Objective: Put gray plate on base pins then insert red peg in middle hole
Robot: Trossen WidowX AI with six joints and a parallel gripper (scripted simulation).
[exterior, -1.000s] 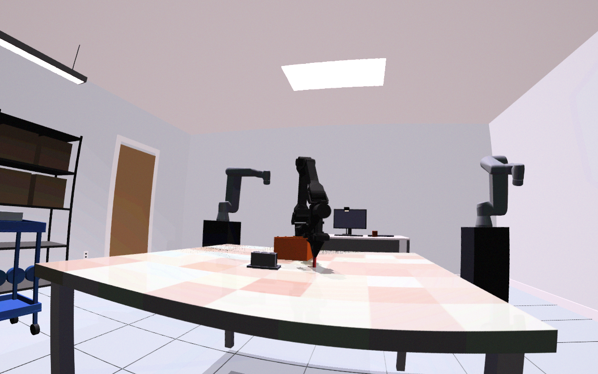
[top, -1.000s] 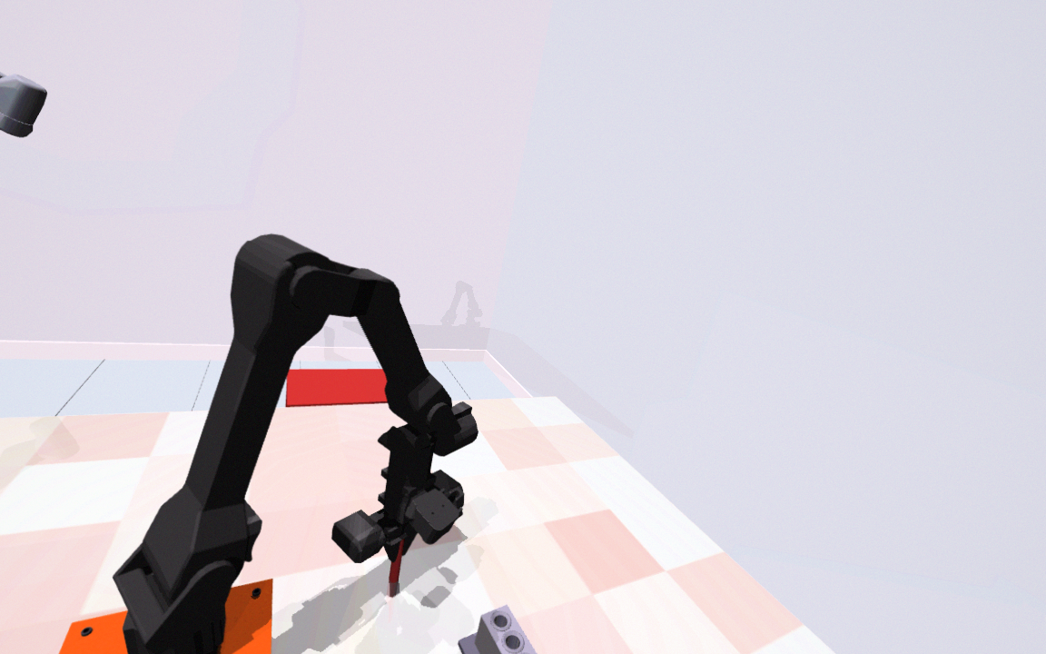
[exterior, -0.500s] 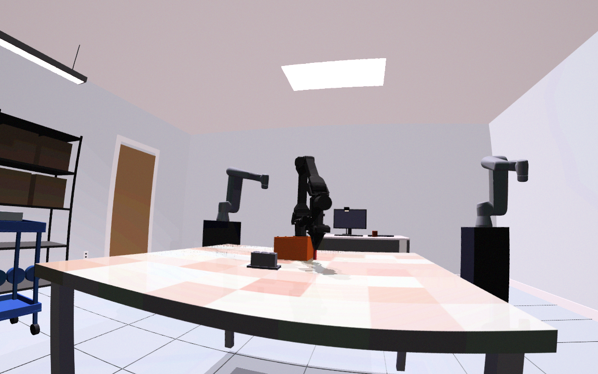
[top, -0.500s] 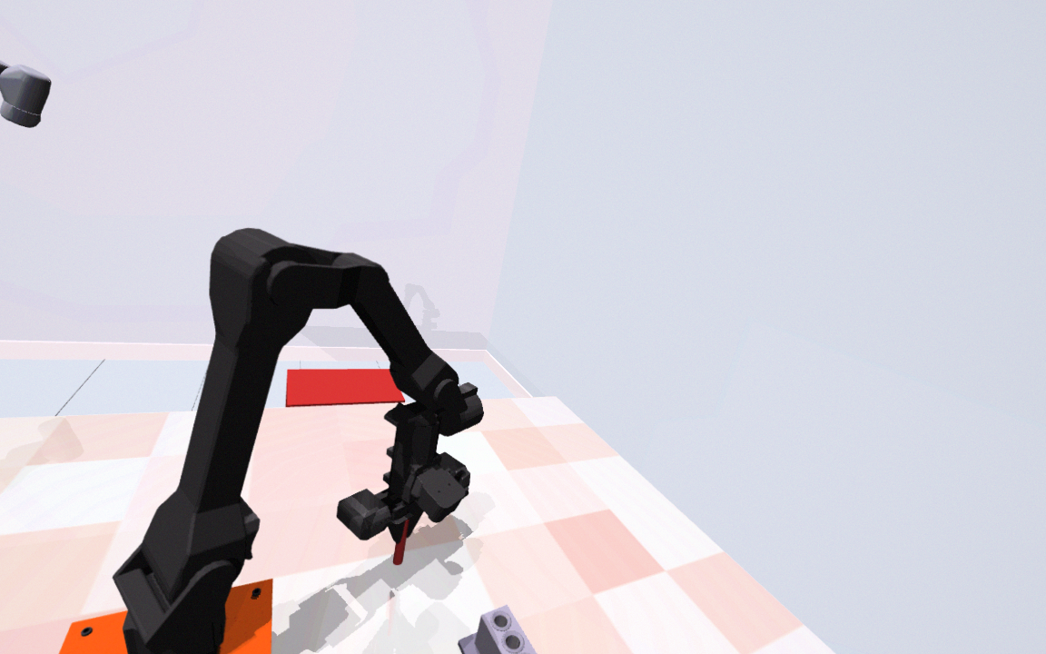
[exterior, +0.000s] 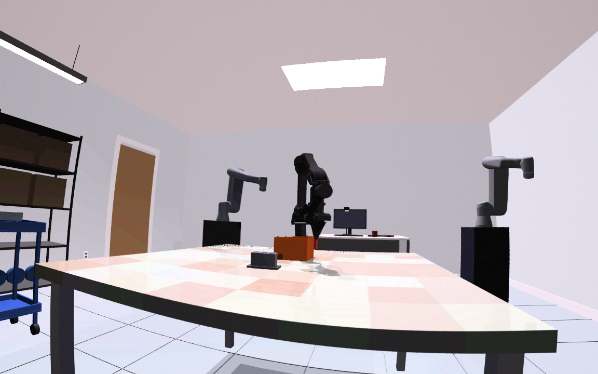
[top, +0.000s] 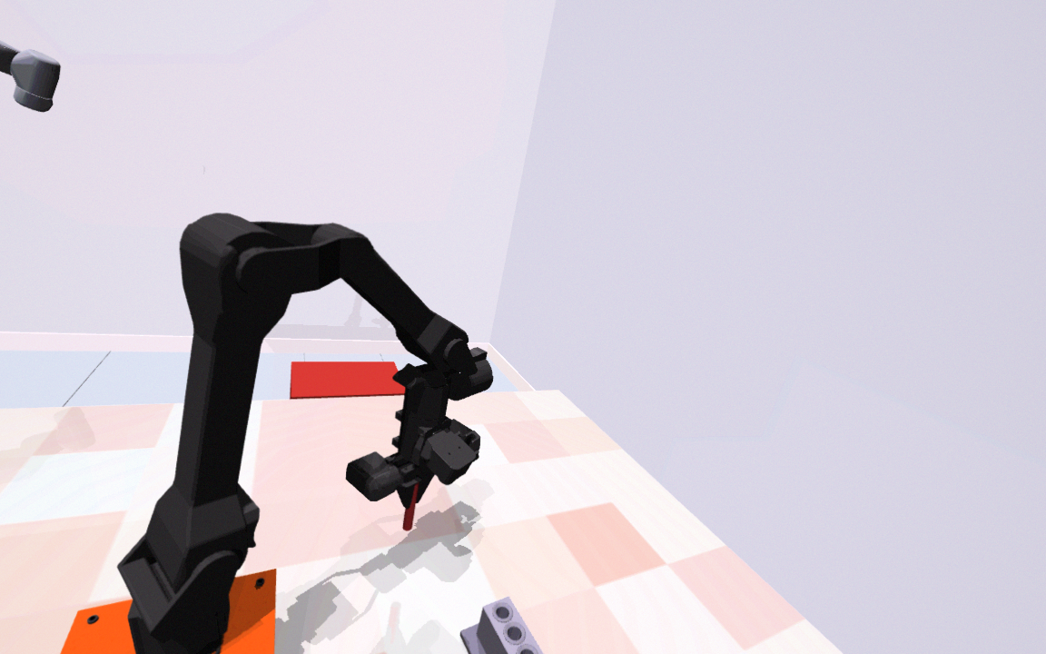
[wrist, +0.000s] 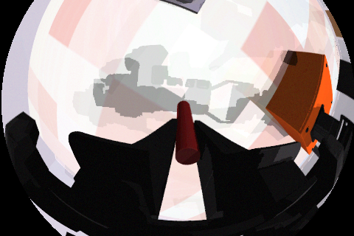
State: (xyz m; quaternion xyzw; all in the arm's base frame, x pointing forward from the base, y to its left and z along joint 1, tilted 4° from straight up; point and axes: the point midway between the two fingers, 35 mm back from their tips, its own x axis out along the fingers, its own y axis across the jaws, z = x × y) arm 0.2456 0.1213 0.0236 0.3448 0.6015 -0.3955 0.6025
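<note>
My gripper tip is 90 mm short of the gray plate, 180 mm to the left of it and 70 mm above it. The rest, counted from my gripper tip: base (90 mm ahead, 180 mm to the right, 110 mm below); red peg (right at my gripper tip).
</note>
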